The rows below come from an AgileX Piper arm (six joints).
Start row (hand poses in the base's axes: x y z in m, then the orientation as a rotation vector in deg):
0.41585, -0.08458, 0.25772, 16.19, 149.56, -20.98
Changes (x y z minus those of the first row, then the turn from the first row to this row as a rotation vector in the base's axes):
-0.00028, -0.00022, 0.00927, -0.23, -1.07, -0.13
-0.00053, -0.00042, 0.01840, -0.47, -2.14, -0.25
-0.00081, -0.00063, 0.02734, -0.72, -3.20, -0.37
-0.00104, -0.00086, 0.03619, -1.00, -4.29, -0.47
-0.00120, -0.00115, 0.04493, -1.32, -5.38, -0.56
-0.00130, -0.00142, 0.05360, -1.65, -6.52, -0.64
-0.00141, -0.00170, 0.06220, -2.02, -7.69, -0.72
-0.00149, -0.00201, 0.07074, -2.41, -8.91, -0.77
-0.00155, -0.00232, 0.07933, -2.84, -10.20, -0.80
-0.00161, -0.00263, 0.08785, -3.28, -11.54, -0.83
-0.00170, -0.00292, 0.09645, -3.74, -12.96, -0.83
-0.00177, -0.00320, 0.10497, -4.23, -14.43, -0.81
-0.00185, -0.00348, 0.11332, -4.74, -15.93, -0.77
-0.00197, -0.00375, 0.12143, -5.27, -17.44, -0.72
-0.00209, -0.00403, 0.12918, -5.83, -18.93, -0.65
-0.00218, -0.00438, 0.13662, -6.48, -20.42, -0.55
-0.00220, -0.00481, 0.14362, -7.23, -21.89, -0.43
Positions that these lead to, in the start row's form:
0.41557, -0.08480, 0.26699, 16.40, 148.45, -21.07
0.41532, -0.08500, 0.27612, 16.59, 147.33, -21.17
0.41504, -0.08521, 0.28506, 16.78, 146.22, -21.29
0.41481, -0.08544, 0.29391, 16.93, 145.08, -21.42
0.41465, -0.08573, 0.30265, 17.05, 143.92, -21.60
0.41455, -0.08600, 0.31132, 17.16, 142.72, -21.77
0.41444, -0.08628, 0.31992, 17.25, 141.47, -21.99
0.41436, -0.08659, 0.32846, 17.31, 140.18, -22.20
0.41430, -0.08690, 0.33705, 17.32, 138.80, -22.43
0.41424, -0.08721, 0.34557, 17.34, 137.37, -22.66
0.41415, -0.08750, 0.35417, 17.32, 135.86, -22.88
0.41408, -0.08778, 0.36269, 17.27, 134.30, -23.11
0.41400, -0.08806, 0.37104, 17.19, 132.70, -23.34
0.41388, -0.08833, 0.37915, 17.09, 131.09, -23.59
0.41376, -0.08861, 0.38690, 16.95, 129.49, -23.87
0.41367, -0.08896, 0.39434, 16.75, 127.86, -24.23
0.41365, -0.08939, 0.40134, 16.49, 126.23, -24.70

